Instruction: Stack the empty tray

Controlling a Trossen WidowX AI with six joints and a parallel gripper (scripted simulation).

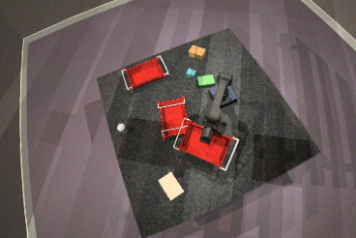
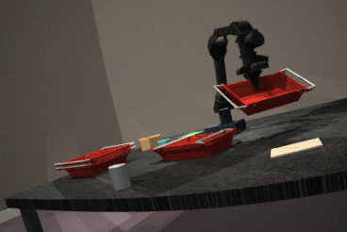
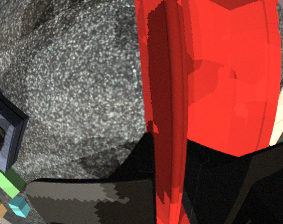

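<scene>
The red tray is 60 mm ahead of my gripper tip, 60 mm to the left of it and 10 mm below it. Also, from my gripper tip: green block (170 mm behind, 440 mm to the right, 160 mm below); cyan block (90 mm behind, 550 mm to the right, 160 mm below); flat beige plate (340 mm ahead, 190 mm to the left, 180 mm below).
</scene>
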